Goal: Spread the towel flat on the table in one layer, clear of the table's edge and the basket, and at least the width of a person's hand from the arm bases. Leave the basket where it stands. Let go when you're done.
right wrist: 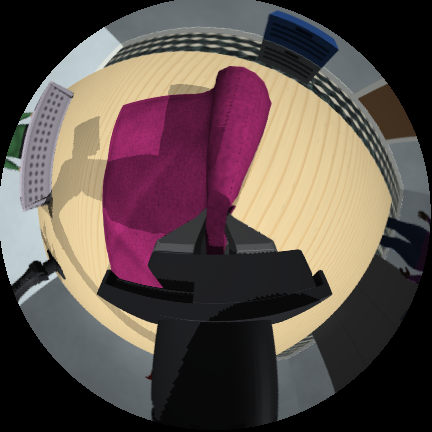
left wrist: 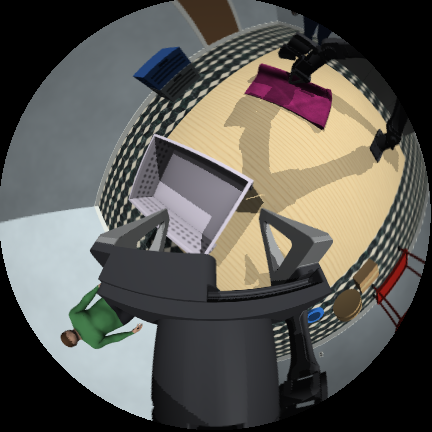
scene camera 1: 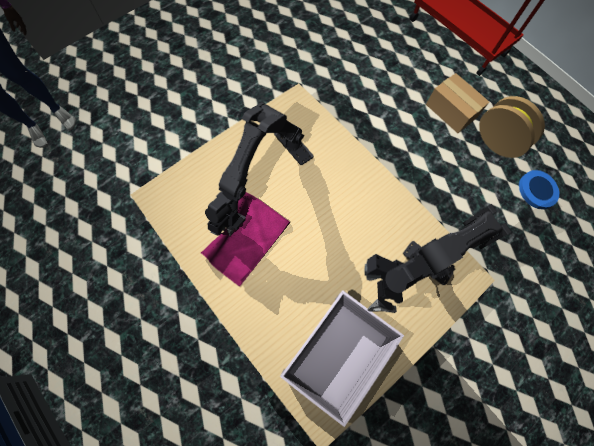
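Observation:
The magenta towel (scene camera 1: 267,225) (left wrist: 312,104) (right wrist: 185,190) lies on the table (scene camera 1: 375,225). Its edge by the right gripper is raised and curls over in a thick roll in the right wrist view; the rest lies low, with slight creases. My right gripper (scene camera 1: 236,223) (left wrist: 289,82) (right wrist: 214,212) is shut on that edge, with cloth pinched between the fingertips. In scene camera 1 the right arm hides part of the towel. My left gripper (scene camera 1: 382,306) (left wrist: 213,213) is open and empty, beside the basket (scene camera 1: 312,334) (left wrist: 200,156) (right wrist: 42,150), far from the towel.
The basket stands at the bottom of scene camera 1, near the table's edge. The right arm's base (scene camera 1: 301,152) stands near the table's upper end. Off the table are a cardboard box (scene camera 1: 457,102), a round brown object (scene camera 1: 507,127), a blue round object (scene camera 1: 539,189) and a red cart.

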